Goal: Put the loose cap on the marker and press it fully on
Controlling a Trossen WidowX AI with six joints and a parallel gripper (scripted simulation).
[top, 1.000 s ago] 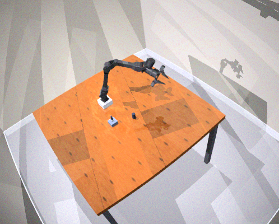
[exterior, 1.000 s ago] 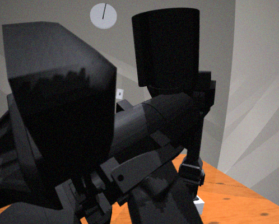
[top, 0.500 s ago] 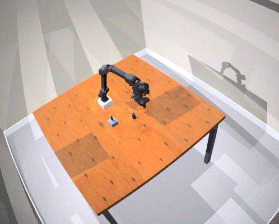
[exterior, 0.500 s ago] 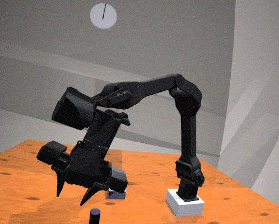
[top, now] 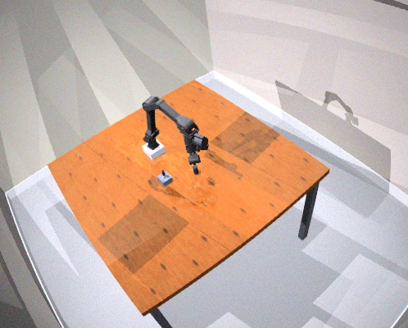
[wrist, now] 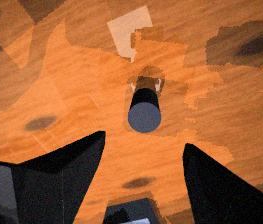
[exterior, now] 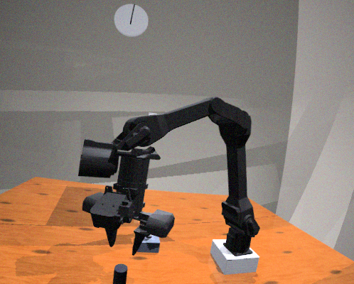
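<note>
Right now the marker cap is 70 mm below my gripper tip.
</note>
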